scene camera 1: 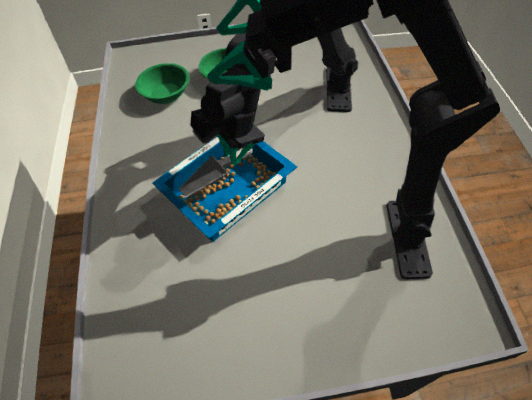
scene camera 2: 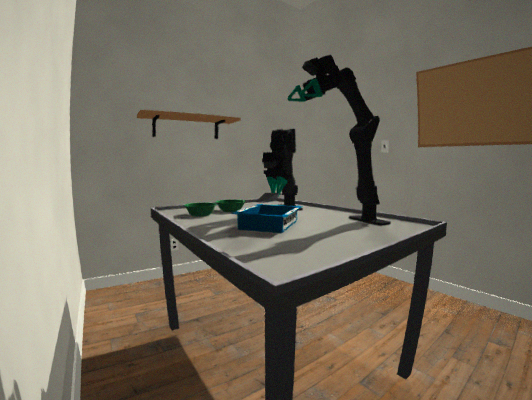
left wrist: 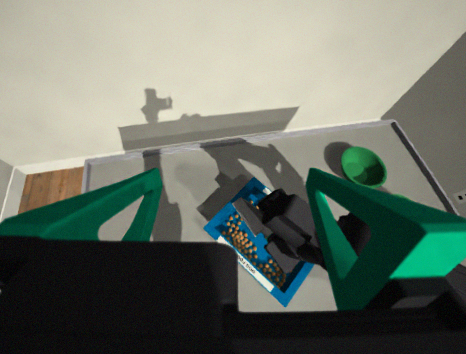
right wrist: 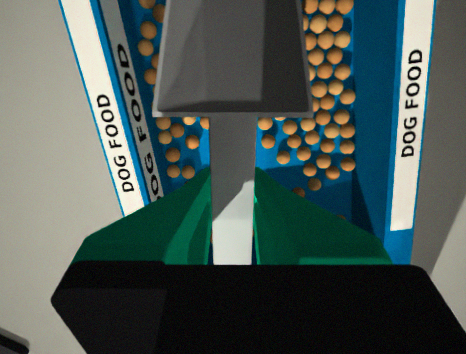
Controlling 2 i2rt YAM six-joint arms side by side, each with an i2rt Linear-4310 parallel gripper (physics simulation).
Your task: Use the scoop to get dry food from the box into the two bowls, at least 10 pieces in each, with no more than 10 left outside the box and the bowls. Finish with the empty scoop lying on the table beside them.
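Seen in the pictures: left gripper, fingertip midpoint: (scene camera 1: 214, 54) (scene camera 2: 294, 97) (left wrist: 233, 176); right gripper, fingertip midpoint: (scene camera 1: 232, 161) (scene camera 2: 275, 196) (right wrist: 232, 178); left arm's base, link origin: (scene camera 1: 408, 238) (scene camera 2: 368, 221); right arm's base, link origin: (scene camera 1: 338, 88).
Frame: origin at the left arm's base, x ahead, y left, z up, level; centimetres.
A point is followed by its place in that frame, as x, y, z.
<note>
My right gripper (scene camera 1: 234, 161) @[39.9, -14.3, 11.7] (scene camera 2: 276, 193) @[39.9, -14.3, 11.7] (right wrist: 232, 178) @[39.9, -14.3, 11.7] is shut on the handle of the grey scoop (scene camera 1: 205, 176) @[45.9, -11.2, 10.4] (scene camera 2: 270, 197) @[43.0, -12.5, 11.5] (left wrist: 250, 217) @[45.9, -9.9, 10.5] (right wrist: 232, 60) @[44.2, -11.2, 10.4]. It holds the scoop over the blue box (scene camera 1: 288, 167) @[27.2, -16.5, 6.3] (scene camera 2: 247, 223) @[54.0, -9.9, 2.6] (left wrist: 285, 299) @[26.7, -17.0, 6.3]. No pieces show on the visible part of the scoop; its front end is cut off in the right wrist view. Round brown food pieces (scene camera 1: 230, 206) (left wrist: 242, 245) (right wrist: 326, 40) lie scattered in the box. One green bowl (scene camera 1: 162, 82) @[64.3, -56.1, 0.7] (left wrist: 364, 166) @[65.1, -55.7, 0.8] shows no food; a second bowl (scene camera 1: 211, 63) @[49.2, -61.9, 2.6] is partly hidden. My left gripper (scene camera 1: 216, 54) @[38.6, -2.1, 49.2] (scene camera 2: 297, 96) @[38.6, -2.1, 49.2] (left wrist: 233, 176) @[38.6, -2.1, 49.2] is open and empty, high above the table.
The left arm crosses the upper part of the scene camera 1 view. The bowls stand at the back of the table (scene camera 1: 225, 310) @[41.4, 16.0, 0.0] (scene camera 2: 300, 265) @[56.8, 29.8, 0.0], near its raised rim. A wall shelf (scene camera 2: 187, 117) and a brown board (scene camera 2: 475, 100) are on the walls.
</note>
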